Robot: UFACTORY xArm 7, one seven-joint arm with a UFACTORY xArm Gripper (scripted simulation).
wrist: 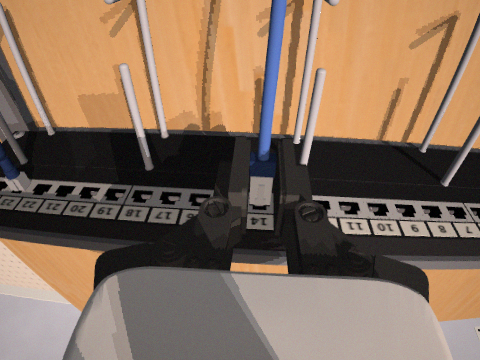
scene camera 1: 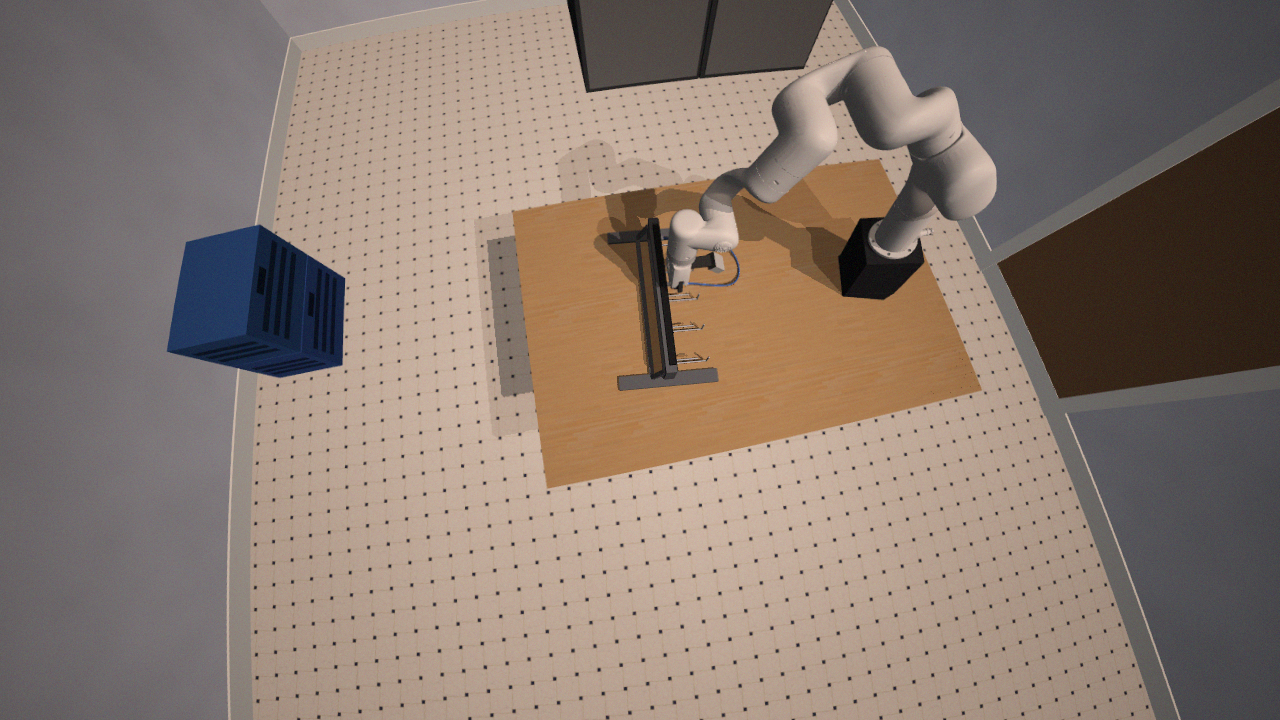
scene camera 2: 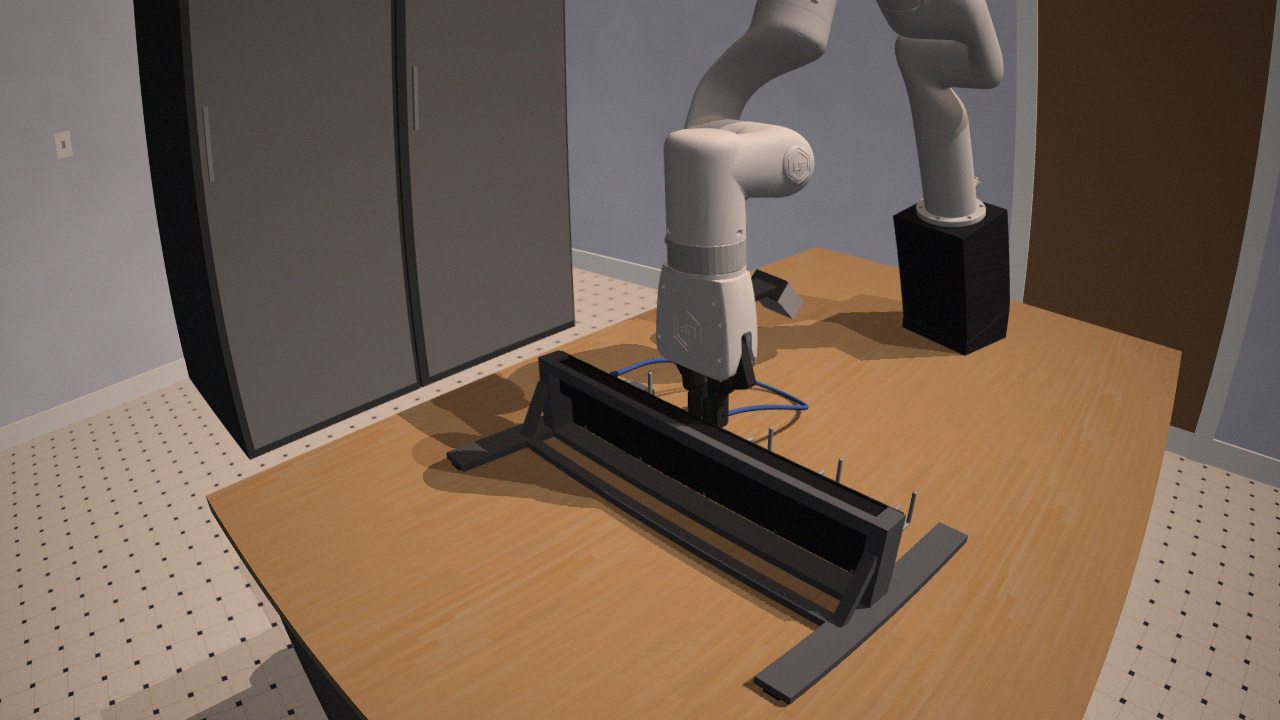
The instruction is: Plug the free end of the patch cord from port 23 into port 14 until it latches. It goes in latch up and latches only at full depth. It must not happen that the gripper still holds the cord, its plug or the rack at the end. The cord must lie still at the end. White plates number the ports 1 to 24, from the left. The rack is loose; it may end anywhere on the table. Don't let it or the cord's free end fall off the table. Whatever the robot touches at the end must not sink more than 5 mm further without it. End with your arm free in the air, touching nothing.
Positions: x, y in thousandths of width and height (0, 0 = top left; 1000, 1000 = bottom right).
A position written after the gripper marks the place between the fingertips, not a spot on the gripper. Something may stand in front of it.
Note:
In view: the gripper (scene camera 2: 554, 591) and a plug (wrist: 545, 482).
The gripper also shows in the wrist view (wrist: 547, 443) and in scene camera 1 (scene camera 1: 528, 395).

